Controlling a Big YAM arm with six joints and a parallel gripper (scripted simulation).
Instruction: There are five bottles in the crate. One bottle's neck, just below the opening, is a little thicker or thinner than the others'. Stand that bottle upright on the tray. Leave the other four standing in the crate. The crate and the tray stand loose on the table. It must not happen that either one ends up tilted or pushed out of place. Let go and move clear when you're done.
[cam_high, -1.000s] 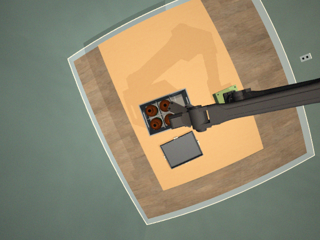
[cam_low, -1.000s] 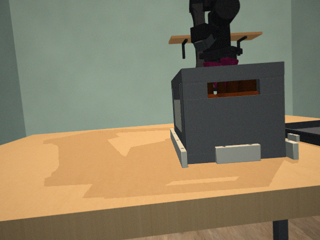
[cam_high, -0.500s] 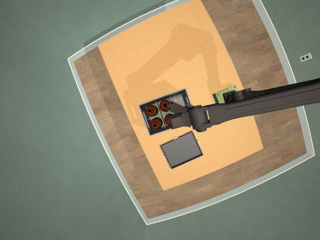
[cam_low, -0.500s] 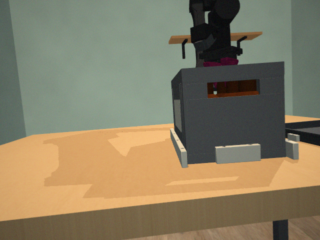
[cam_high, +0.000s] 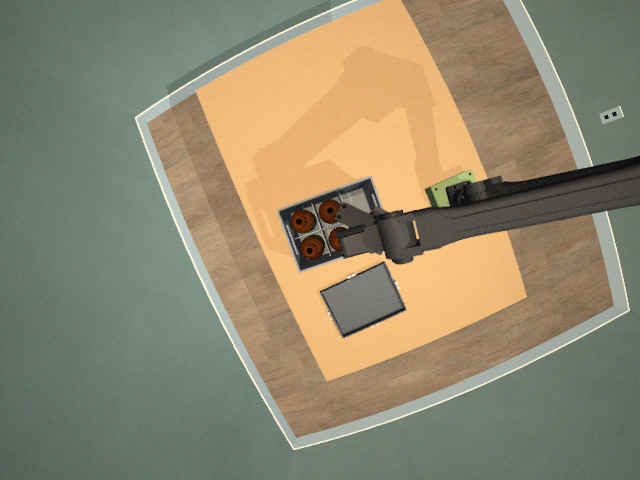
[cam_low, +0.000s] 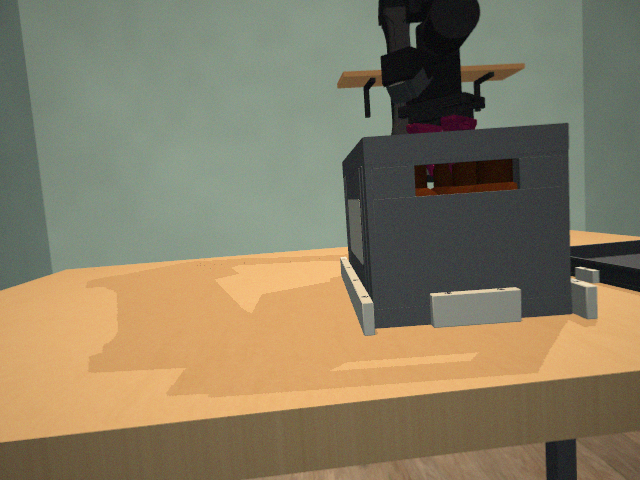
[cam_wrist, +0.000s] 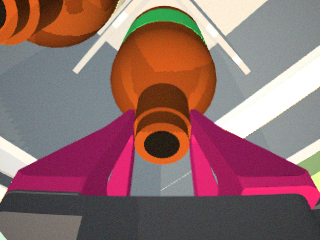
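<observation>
My hand is 9 cm short of the dark grey crate, 4 cm to the left of it and 7 cm above it. The rest, counted from my hand: grey tray: 8 cm ahead, 24 cm to the left, 14 cm below.
</observation>
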